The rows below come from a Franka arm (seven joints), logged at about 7 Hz.
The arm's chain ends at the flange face. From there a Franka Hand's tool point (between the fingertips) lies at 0.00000 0.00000 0.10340 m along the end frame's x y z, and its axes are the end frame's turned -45 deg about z.
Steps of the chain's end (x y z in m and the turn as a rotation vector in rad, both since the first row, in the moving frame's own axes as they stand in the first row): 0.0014 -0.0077 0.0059 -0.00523 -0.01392 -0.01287; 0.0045 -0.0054 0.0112 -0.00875 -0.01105 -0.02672; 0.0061 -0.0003 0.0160 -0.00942 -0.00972 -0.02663; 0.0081 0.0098 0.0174 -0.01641 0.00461 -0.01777; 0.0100 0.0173 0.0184 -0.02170 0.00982 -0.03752; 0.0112 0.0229 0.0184 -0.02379 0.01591 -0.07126
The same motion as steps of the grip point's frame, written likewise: 0.0050 -0.0051 0.0059 0.00614 -0.01354 -0.01287; 0.0056 -0.0008 0.0112 0.00163 -0.01400 -0.02672; 0.0031 0.0041 0.0160 0.00021 -0.01353 -0.02663; -0.0021 0.0142 0.0174 -0.01486 -0.00834 -0.01777; -0.0060 0.0216 0.0184 -0.02229 -0.00840 -0.03752; -0.0087 0.0270 0.0184 -0.02807 -0.00557 -0.07126
